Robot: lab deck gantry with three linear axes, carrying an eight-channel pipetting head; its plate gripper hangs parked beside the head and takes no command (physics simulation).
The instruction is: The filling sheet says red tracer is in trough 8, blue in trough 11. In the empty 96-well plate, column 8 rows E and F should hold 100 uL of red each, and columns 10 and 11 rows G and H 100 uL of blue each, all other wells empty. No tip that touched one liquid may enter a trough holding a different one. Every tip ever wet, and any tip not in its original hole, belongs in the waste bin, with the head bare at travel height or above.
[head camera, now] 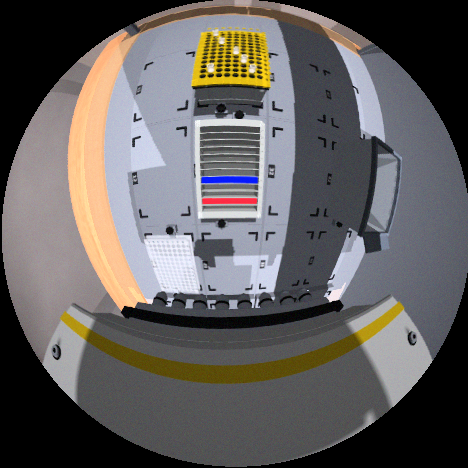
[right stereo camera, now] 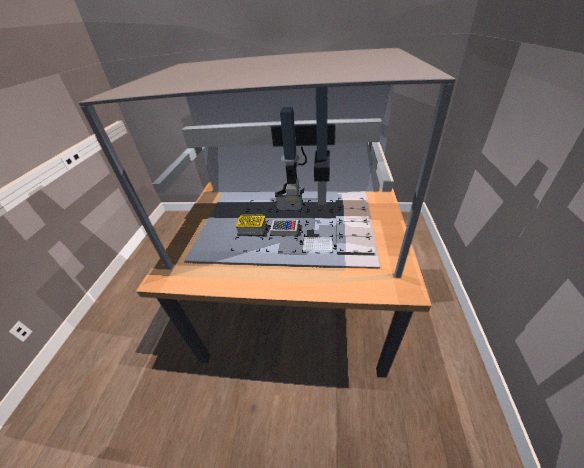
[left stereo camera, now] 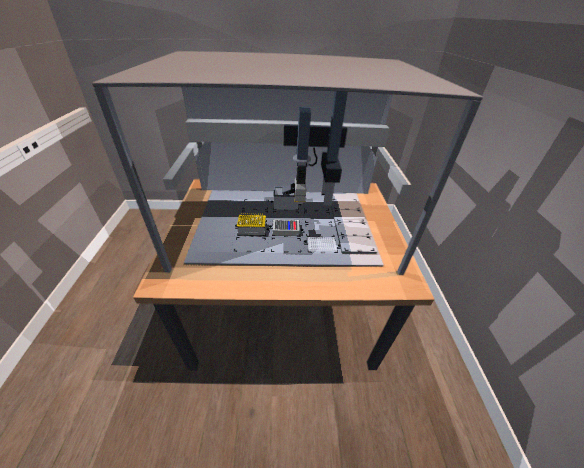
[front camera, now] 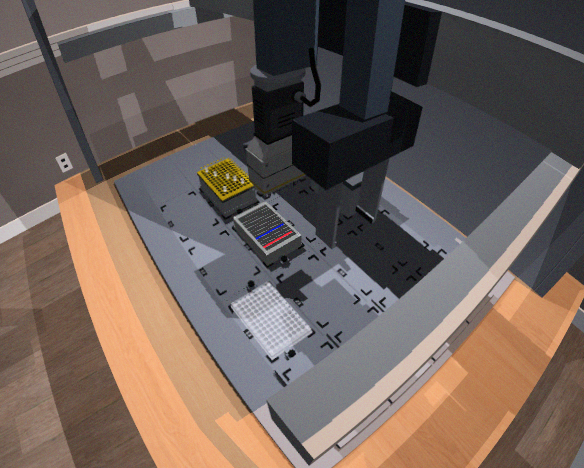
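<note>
The pipetting head [front camera: 274,162] [head camera: 225,370] [left stereo camera: 300,192] hangs near the waste bin [head camera: 368,200] [left stereo camera: 283,202]. Its row of nozzles [head camera: 222,304] shows no tip in the head view. The parked plate gripper [front camera: 350,230] beside it has its two paddles apart with nothing between them. The trough block [front camera: 285,249] [head camera: 197,150] has one blue strip [front camera: 270,231] [head camera: 230,180] and one red strip [front camera: 278,240] [head camera: 230,201]. The plate [front camera: 271,318] [head camera: 172,264] [left stereo camera: 322,244] [right stereo camera: 318,244] looks white, with no colour visible in its wells. The yellow tip rack [front camera: 238,193] [head camera: 230,85] holds several pale tips.
The gantry column [front camera: 372,60] carries the plate gripper. A grey beam [front camera: 400,350] crosses the near side in the front view. Frame posts [left stereo camera: 135,175] [right stereo camera: 422,175] stand at the table corners. Small black knobs [front camera: 284,259] [head camera: 170,230] stand beside the labware.
</note>
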